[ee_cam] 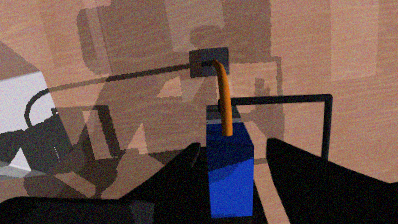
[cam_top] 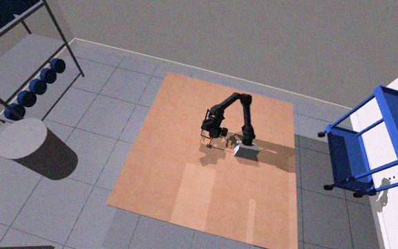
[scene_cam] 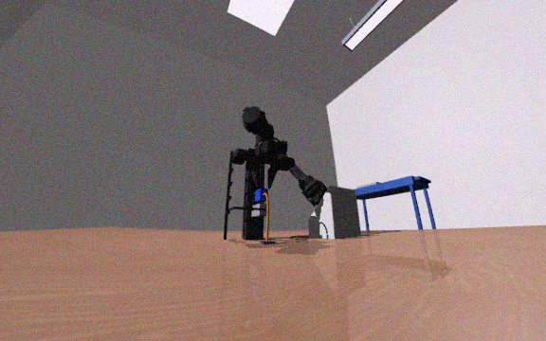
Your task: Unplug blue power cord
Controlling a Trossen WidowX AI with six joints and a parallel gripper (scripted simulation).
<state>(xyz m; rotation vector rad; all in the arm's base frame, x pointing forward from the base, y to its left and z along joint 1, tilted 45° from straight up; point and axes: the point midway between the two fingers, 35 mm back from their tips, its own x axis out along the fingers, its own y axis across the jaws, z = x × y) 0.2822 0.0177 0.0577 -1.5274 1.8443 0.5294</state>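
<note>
My gripper tip is now 40 mm to the left of the blue plug, 10 mm past it and 10 mm above it.
</note>
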